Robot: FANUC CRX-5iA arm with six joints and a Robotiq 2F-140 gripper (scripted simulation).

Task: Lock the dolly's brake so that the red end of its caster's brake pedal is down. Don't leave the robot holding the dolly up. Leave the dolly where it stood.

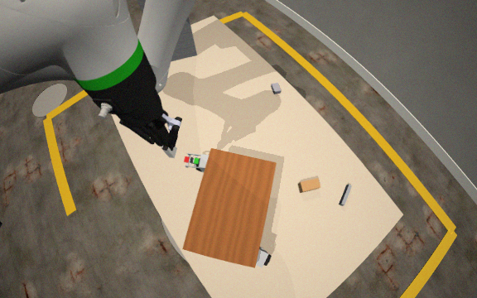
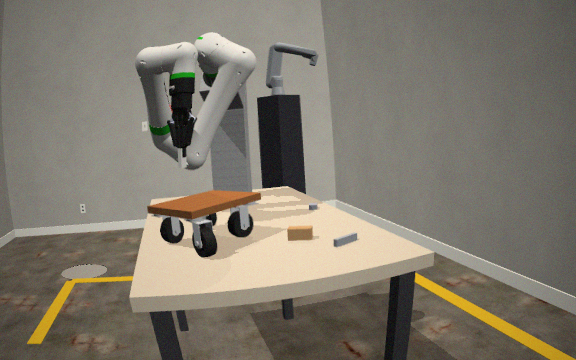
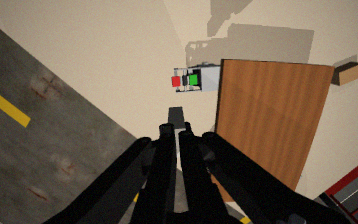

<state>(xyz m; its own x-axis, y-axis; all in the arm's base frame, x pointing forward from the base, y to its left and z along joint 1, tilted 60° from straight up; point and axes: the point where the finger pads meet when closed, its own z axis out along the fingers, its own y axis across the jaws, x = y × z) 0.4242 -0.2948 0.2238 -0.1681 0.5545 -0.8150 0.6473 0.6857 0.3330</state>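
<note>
The brake pedal is 160 mm below my hand, 20 mm to the left of it and 10 mm ahead of it. Round my hand: small grey block (470 mm to the left, 230 mm below, 140 mm ahead); then dark grey bar (540 mm ahead, 230 mm below, 150 mm to the left); then tan block (400 mm ahead, 220 mm below, 130 mm to the left).
</note>
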